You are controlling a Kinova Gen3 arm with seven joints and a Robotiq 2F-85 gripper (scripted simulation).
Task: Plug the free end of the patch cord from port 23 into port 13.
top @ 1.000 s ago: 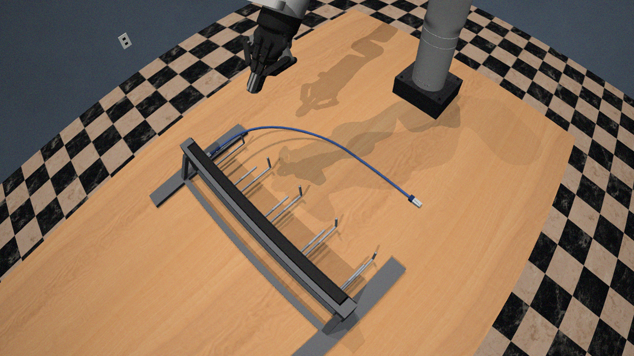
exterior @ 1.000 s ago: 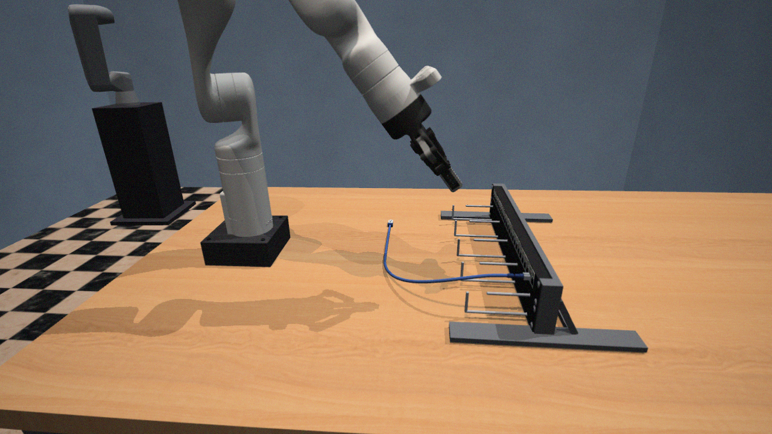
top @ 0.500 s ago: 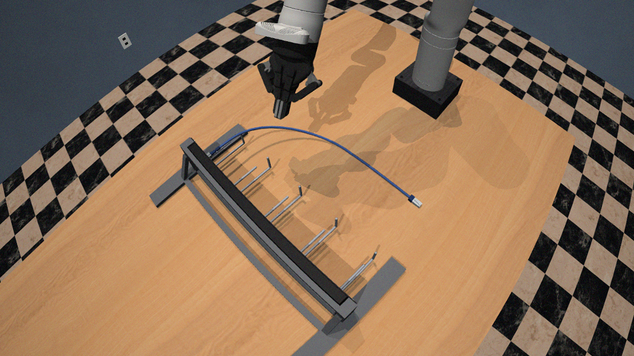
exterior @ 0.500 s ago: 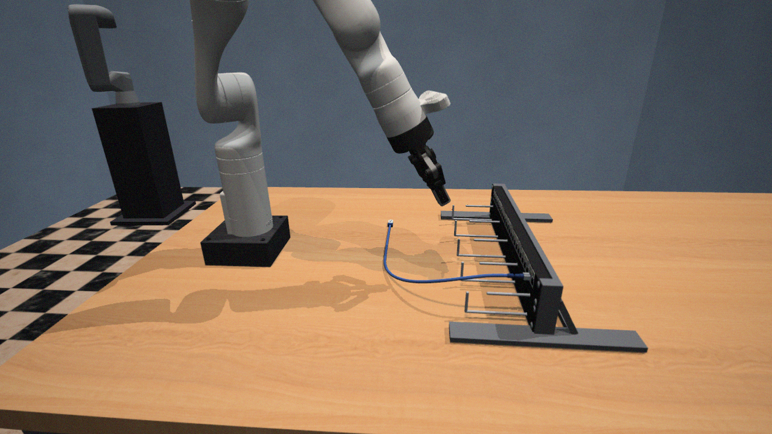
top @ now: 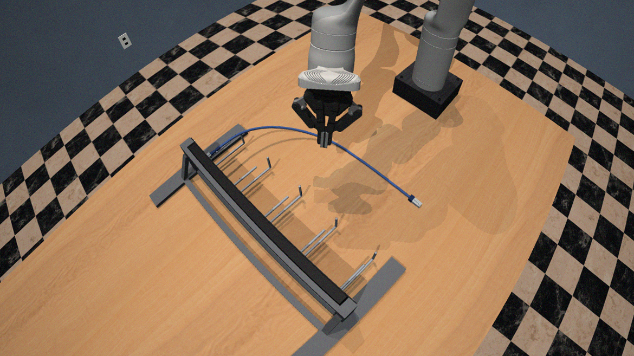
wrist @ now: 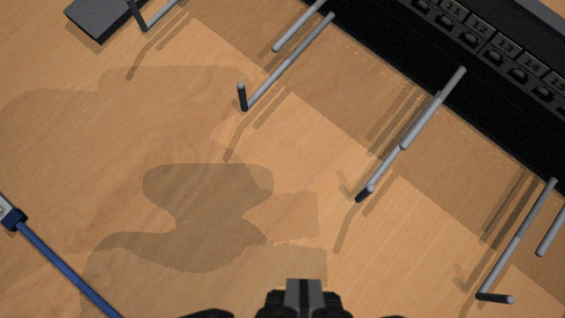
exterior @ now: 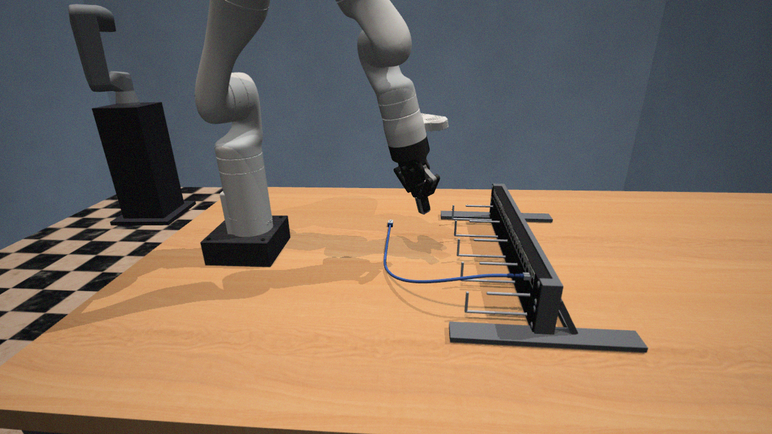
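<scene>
Now: hand 7 cm past the plug, 20 cm to the right of it and 13 cm above it.
</scene>
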